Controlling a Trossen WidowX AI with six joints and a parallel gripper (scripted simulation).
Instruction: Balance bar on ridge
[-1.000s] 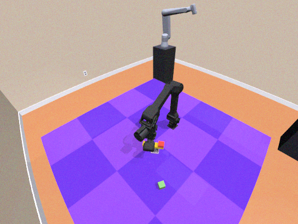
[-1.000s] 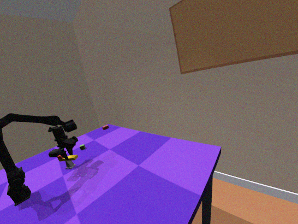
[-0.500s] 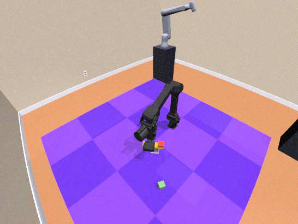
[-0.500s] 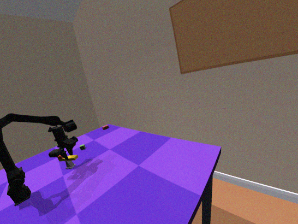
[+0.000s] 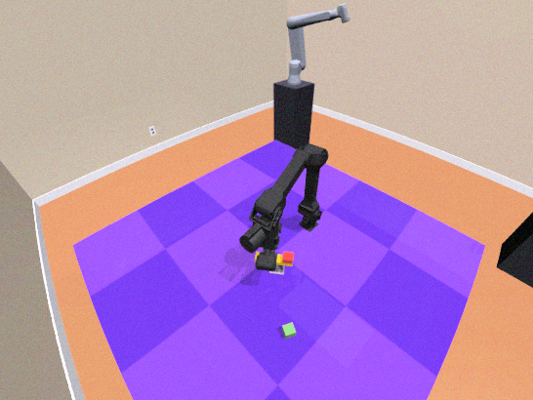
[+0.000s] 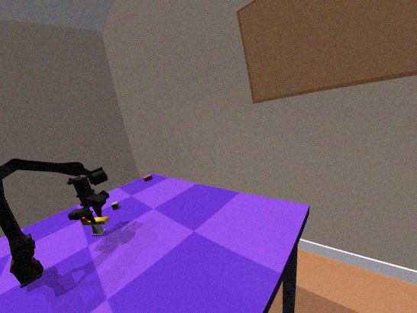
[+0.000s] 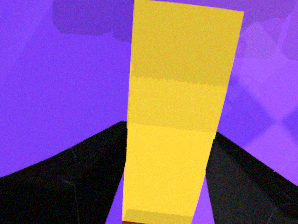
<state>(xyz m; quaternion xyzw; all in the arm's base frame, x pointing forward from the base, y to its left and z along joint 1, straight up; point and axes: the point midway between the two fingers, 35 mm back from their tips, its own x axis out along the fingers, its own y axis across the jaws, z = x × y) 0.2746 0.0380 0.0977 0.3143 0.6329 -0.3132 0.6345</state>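
Right now my gripper tip is 2 cm past the yellow bar, 3 cm to the right of it and 1 cm below it. The rest, counted from my gripper tip: small red block 47 cm ahead, 46 cm to the left, 5 cm below; then green cube 12 cm ahead, 21 cm to the left, 5 cm below.
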